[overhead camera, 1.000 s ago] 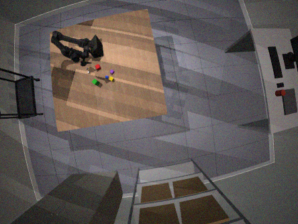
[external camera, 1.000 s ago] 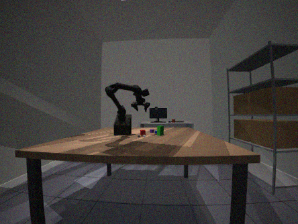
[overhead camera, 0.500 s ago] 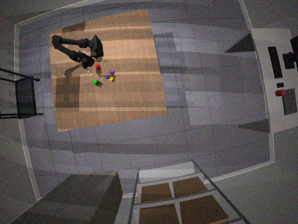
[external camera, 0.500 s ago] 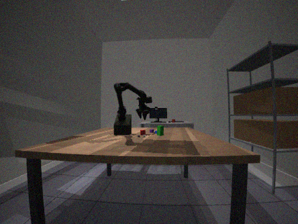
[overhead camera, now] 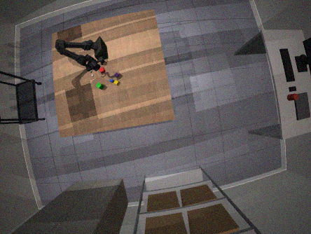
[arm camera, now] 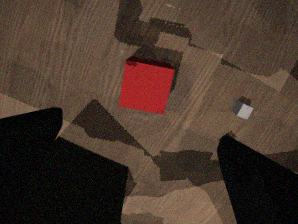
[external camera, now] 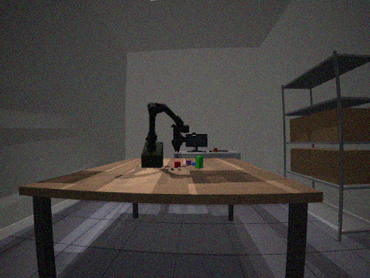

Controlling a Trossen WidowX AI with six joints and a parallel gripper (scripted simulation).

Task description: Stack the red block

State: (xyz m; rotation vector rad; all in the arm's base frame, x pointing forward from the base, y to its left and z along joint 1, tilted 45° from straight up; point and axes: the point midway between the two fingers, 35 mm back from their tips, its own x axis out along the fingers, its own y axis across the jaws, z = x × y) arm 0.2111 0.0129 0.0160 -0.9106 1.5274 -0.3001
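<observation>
The red block is 10 cm below my gripper tip. Also, from my gripper tip: blue block: 13 cm ahead, 11 cm below, 9 cm to the left; then purple block: 16 cm to the left, 10 cm below, 8 cm ahead; then yellow block: 16 cm ahead, 15 cm to the left, 10 cm below.
</observation>
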